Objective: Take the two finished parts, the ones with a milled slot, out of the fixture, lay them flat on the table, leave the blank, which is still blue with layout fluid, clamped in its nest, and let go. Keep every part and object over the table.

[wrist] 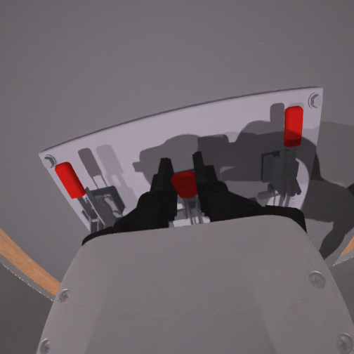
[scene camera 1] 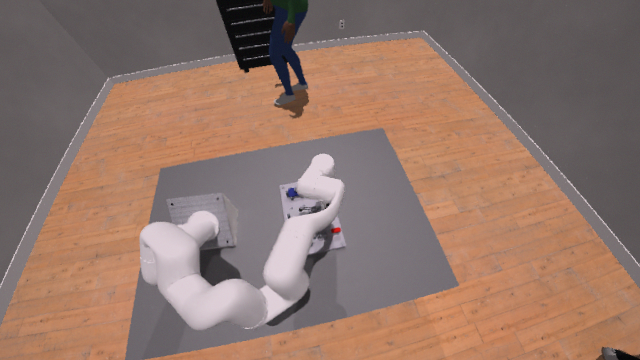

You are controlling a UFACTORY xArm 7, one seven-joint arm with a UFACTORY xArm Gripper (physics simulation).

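Seen in the pictures: gripper, fingertip midpoint: (scene camera 1: 326,205); arm's base, link origin: (scene camera 1: 204,225).
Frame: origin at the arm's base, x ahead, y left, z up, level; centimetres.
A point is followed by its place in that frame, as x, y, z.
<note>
The pale fixture plate (scene camera 1: 341,243) {54.9, -11.1, -7.4} (wrist: 215,116) lies on the dark grey table top (scene camera 1: 410,250) {83.2, -17.0, -9.6} (wrist: 150,60). In the wrist view a left clamp handle (wrist: 70,180) and a right clamp handle (wrist: 293,126) are red and stand apart from my fingers. My gripper (wrist: 184,169) is shut on the red middle clamp handle (wrist: 185,184), low over the plate. A red handle (scene camera 1: 336,230) {53.4, -6.2, -4.5} shows at the plate's near right in the scene view. A small blue thing (scene camera 1: 292,192) {36.0, 14.0, -5.5}, perhaps the blank, is near the plate's far left corner. The slotted parts cannot be made out; arm and gripper hide much of the fixture.
The white arm (scene camera 1: 295,245) {40.5, -19.5, 31.4} reaches over the fixture from its grey base block (scene camera 1: 190,204) {-3.5, 7.0, 6.4} on the left and casts shadows on the plate. A person (scene camera 1: 287,45) stands on the wooden floor (scene camera 1: 200,125) beyond the table, beside a black rack (scene camera 1: 257,62).
</note>
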